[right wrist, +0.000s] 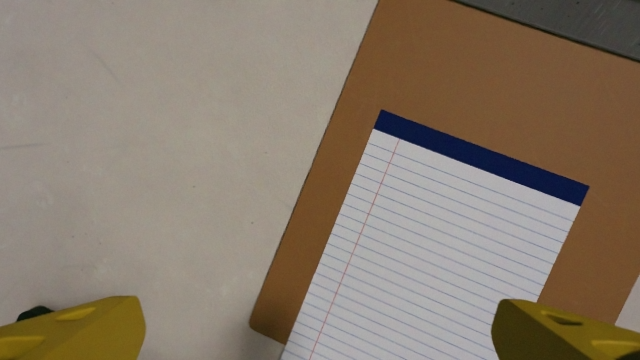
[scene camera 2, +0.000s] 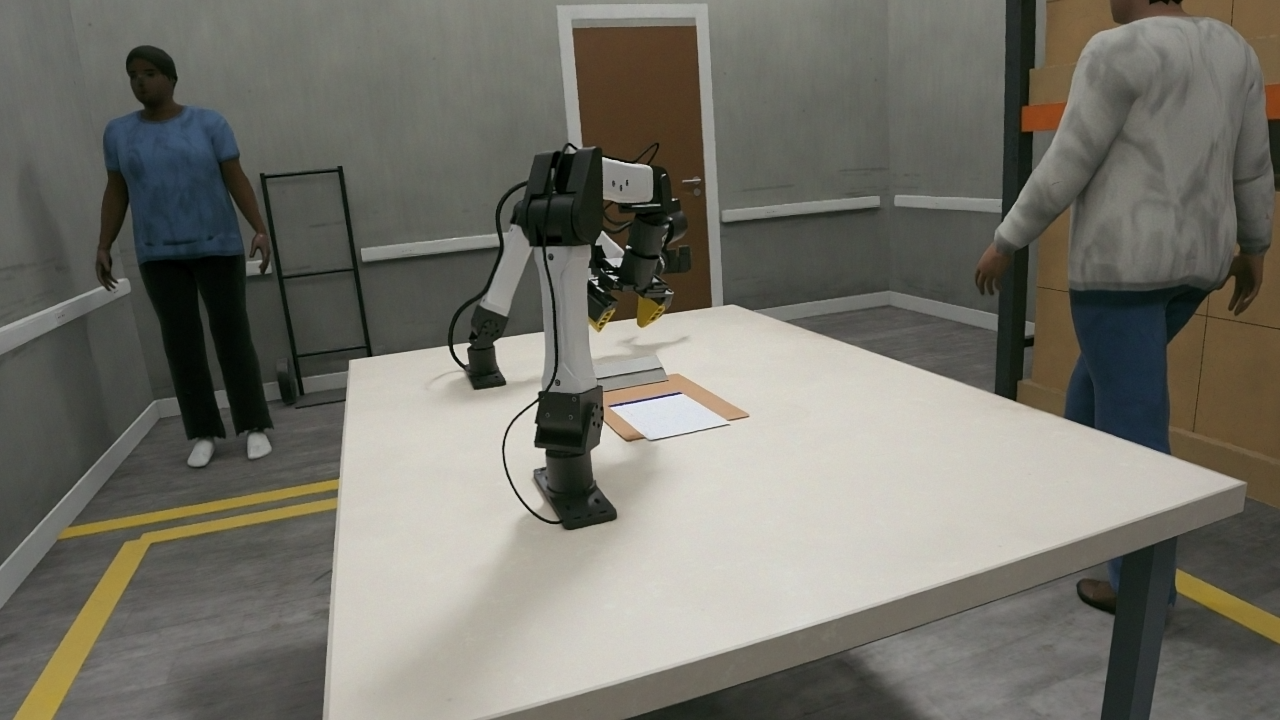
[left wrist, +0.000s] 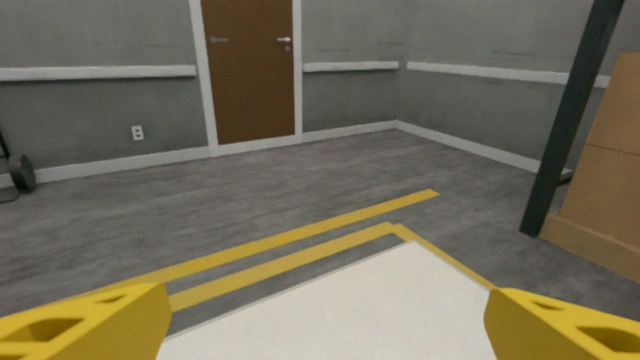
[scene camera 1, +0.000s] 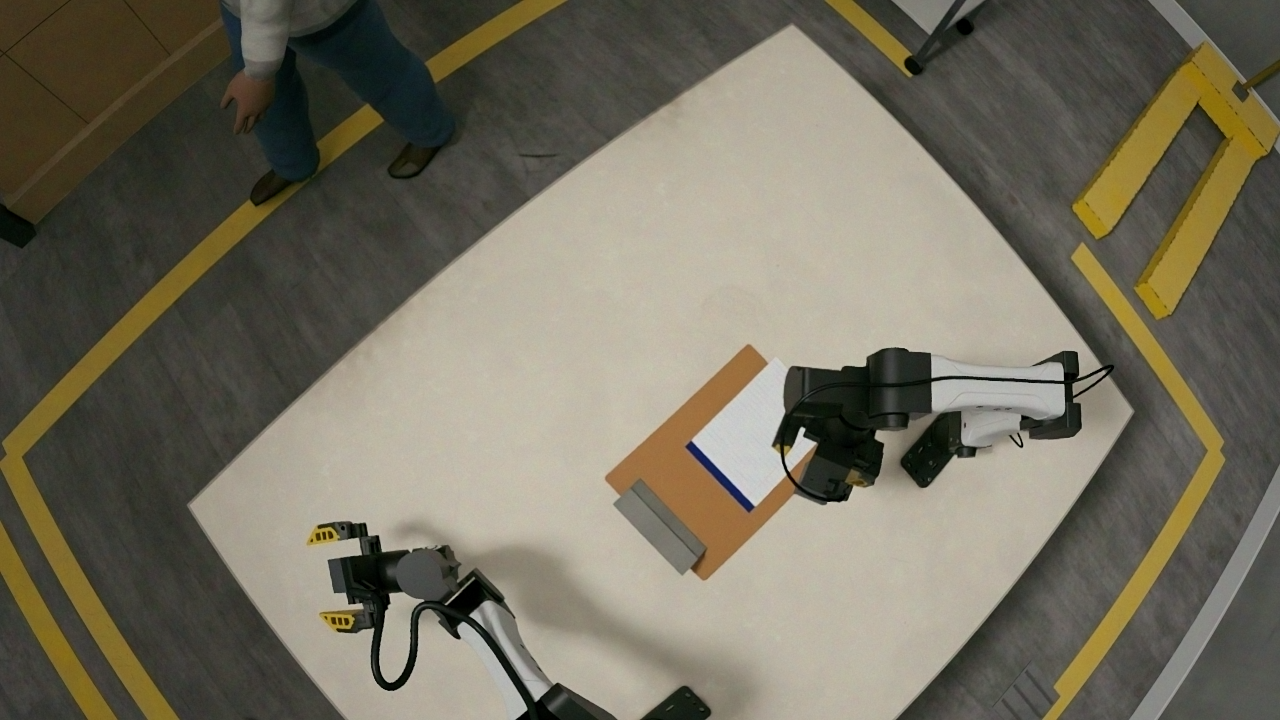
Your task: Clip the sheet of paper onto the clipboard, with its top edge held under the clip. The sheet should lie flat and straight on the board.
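The brown clipboard point(scene camera 1: 666, 447) point(scene camera 2: 702, 397) point(right wrist: 475, 95) lies flat on the table, its grey clip point(scene camera 1: 660, 526) point(scene camera 2: 631, 368) point(right wrist: 575, 25) at one end. The lined white sheet point(scene camera 1: 733, 438) point(scene camera 2: 671, 416) point(right wrist: 440, 250) lies flat on the board, roughly parallel to its sides. Its blue top edge faces the clip, with bare board between them. Its lower end reaches past the board's bottom edge. My right gripper point(scene camera 1: 819, 465) point(scene camera 2: 626, 313) point(right wrist: 319, 312) is open and empty above the sheet's lower part. My left gripper point(scene camera 1: 325, 577) point(left wrist: 326, 300) is open and empty, away from the clipboard.
The pale table point(scene camera 1: 537, 340) point(scene camera 2: 805, 537) point(left wrist: 350, 310) point(right wrist: 150, 150) carries both arm bases. Its corner and edges show beyond my left fingers in the left wrist view. One person point(scene camera 1: 340, 71) point(scene camera 2: 1136, 179) stands beside the table, another point(scene camera 2: 179, 197) at the far left in scene camera 2.
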